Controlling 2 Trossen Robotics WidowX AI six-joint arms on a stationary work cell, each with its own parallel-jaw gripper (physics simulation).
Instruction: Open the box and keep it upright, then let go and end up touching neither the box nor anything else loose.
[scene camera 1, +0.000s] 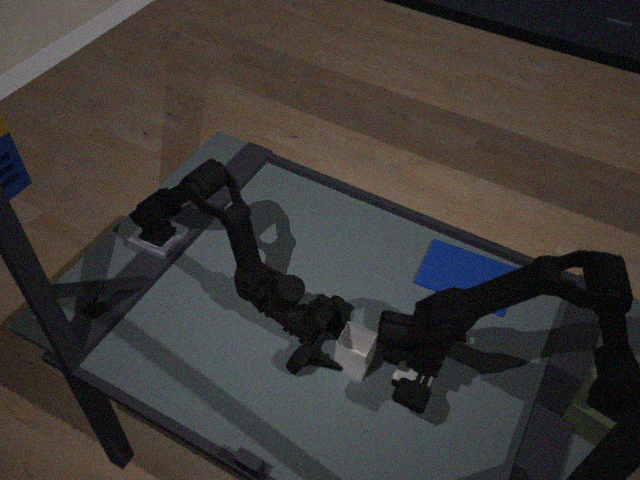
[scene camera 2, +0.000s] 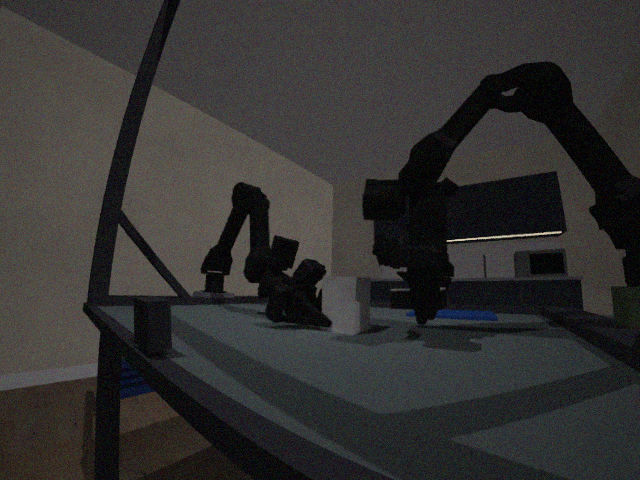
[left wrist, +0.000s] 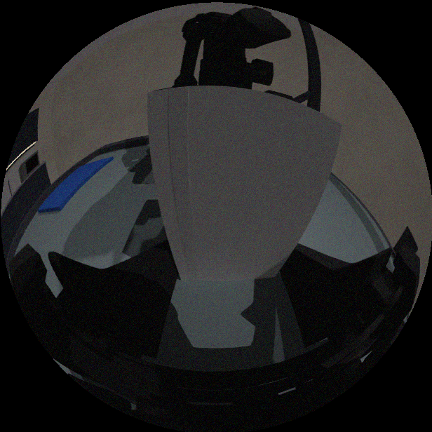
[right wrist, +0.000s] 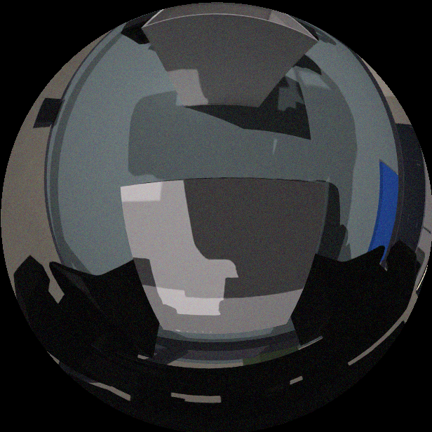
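Seen in the pictures: left gripper, fingertip midpoint: (scene camera 2: 340, 322); right gripper, fingertip midpoint: (scene camera 1: 416, 386) (scene camera 2: 426, 322); left arm's base, link origin: (scene camera 1: 158, 233) (scene camera 2: 213, 292); right arm's base, link origin: (scene camera 1: 608, 401).
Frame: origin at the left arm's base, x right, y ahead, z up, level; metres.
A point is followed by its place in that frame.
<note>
The white box (scene camera 1: 356, 359) {x 0.107, y 0.563, z 0.037 m} (scene camera 2: 345, 304) {x 0.107, y 0.563, z 0.014 m} (left wrist: 245, 185) (right wrist: 230, 55) stands upright on the table with its top open. My left gripper (scene camera 1: 338, 341) (scene camera 2: 324, 312) (left wrist: 229, 242) is shut on the box's body, one finger on each side. My right gripper (scene camera 1: 421, 379) {x 0.081, y 0.687, z -0.007 m} (scene camera 2: 423, 310) {x 0.081, y 0.687, z -0.007 m} (right wrist: 220, 245) is shut on the white lid (right wrist: 255, 225), low over the table to the right of the box and apart from it. Part of the lid (scene camera 1: 404, 374) {x 0.096, y 0.660, z 0.043 m} shows between the fingers in scene camera 1. The gripper hides it in scene camera 2. Whether the lid touches the table cannot be told.
A flat blue plate (scene camera 1: 452, 266) {x -0.264, y 0.650, z -0.026 m} (scene camera 2: 465, 314) {x -0.221, y 0.727, z -0.026 m} (left wrist: 75, 187) (right wrist: 386, 210) lies beyond the right arm. A dark block (scene camera 1: 250, 459) {x 0.368, y 0.477, z 0.023 m} (scene camera 2: 152, 328) {x 0.374, y 0.498, z -0.004 m} (right wrist: 47, 112) is at the table's edge. A green object (scene camera 1: 589, 421) {x 0.011, y 0.996, z 0.025 m} (scene camera 2: 625, 307) {x -0.009, y 0.960, z 0.014 m} is near the right arm's base.
</note>
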